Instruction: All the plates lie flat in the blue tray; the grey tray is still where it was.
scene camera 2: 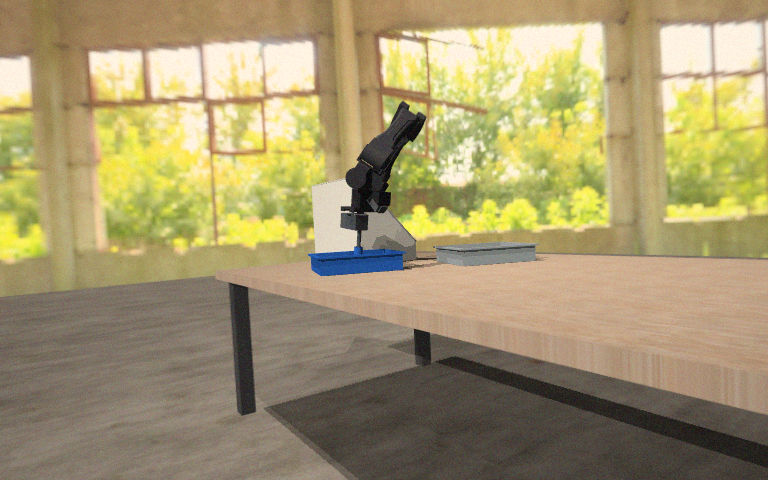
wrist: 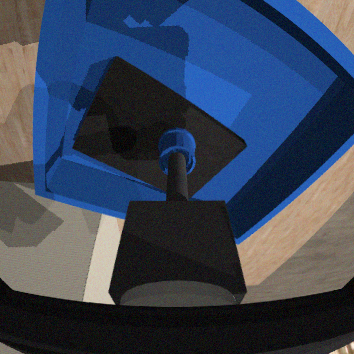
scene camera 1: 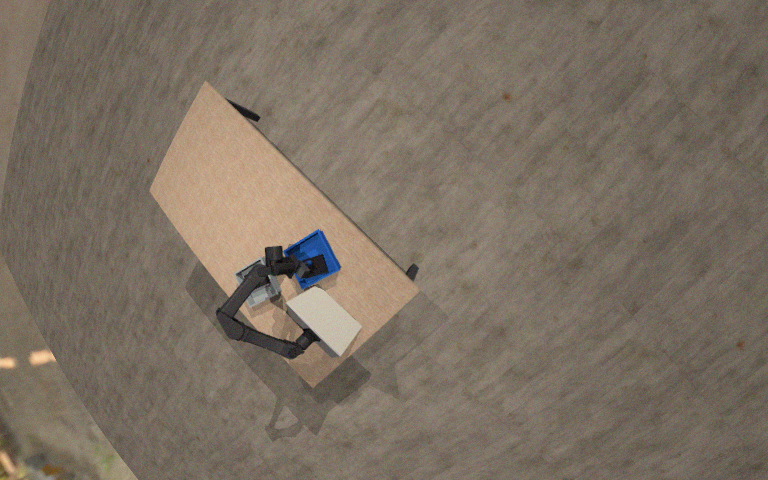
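Pixels of known places: hand at its tool point: [wrist: 176, 144] [scene camera 1: 309, 263]; arm's base at its link origin: [scene camera 1: 311, 333].
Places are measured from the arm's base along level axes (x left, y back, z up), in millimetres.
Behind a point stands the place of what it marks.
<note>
A black square plate [scene camera 1: 317, 267] {x -144, y -240, z -182 mm} [wrist: 140, 119] {x -106, y -283, z -183 mm} lies inside the blue tray [scene camera 1: 315, 244] {x -211, y -337, z -194 mm} [scene camera 2: 354, 265] {x -198, y -385, z -175 mm} [wrist: 267, 81] {x -206, y -337, z -194 mm}, toward one corner. I cannot tell whether it rests fully flat. My suction cup [scene camera 1: 307, 270] {x -138, y -280, z -158 mm} [scene camera 2: 358, 249] [wrist: 176, 151] hangs over the middle of the plate. It casts a separate shadow on the plate, so it stands a little above it and holds nothing. In the side view the tray wall hides the plate. The grey tray [scene camera 1: 263, 296] {x 275, y -337, z -195 mm} [scene camera 2: 487, 254] {x 161, y -508, z -169 mm} stands beside the blue tray, partly under my arm. Its contents are unclear.
The trays stand on a long wooden table [scene camera 1: 215, 181] {x 77, y -1080, z -197 mm} [scene camera 2: 525, 305] {x -224, y -1038, z -197 mm}. A pale box [scene camera 1: 327, 320] {x -100, y -2, z -23 mm} [scene camera 2: 327, 214] {x -105, y 33, z -22 mm} at my arm's base stands close behind the blue tray, near the table's edge.
</note>
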